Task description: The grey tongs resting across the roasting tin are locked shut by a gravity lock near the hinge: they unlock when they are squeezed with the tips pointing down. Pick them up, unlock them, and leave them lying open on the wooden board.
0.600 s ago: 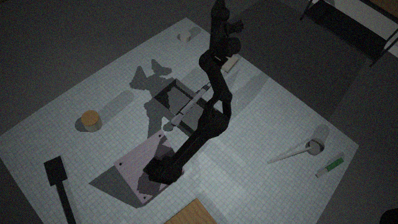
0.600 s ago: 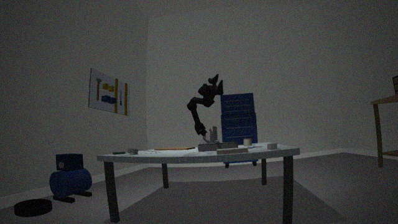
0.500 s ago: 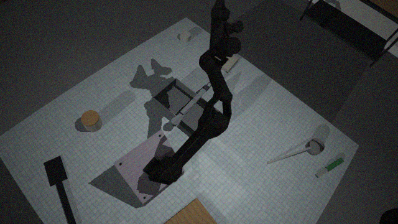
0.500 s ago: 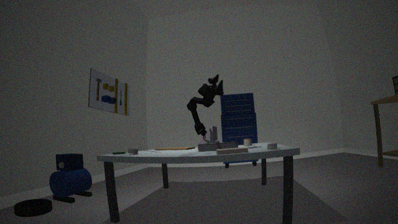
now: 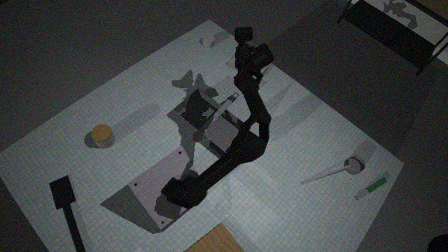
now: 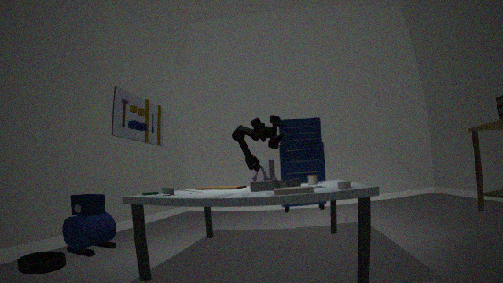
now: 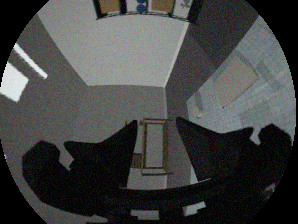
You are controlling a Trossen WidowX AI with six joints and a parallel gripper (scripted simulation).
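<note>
The roasting tin is 310 mm below my gripper tip, 230 mm behind it and 60 mm to the right of it. Round my gripper tip: small block: 320 mm below, 280 mm to the left, 170 mm ahead; pale slab: 320 mm below, 180 mm ahead, 20 mm to the left; orange-topped cylinder: 580 mm behind, 300 mm below, 230 mm to the left.
</note>
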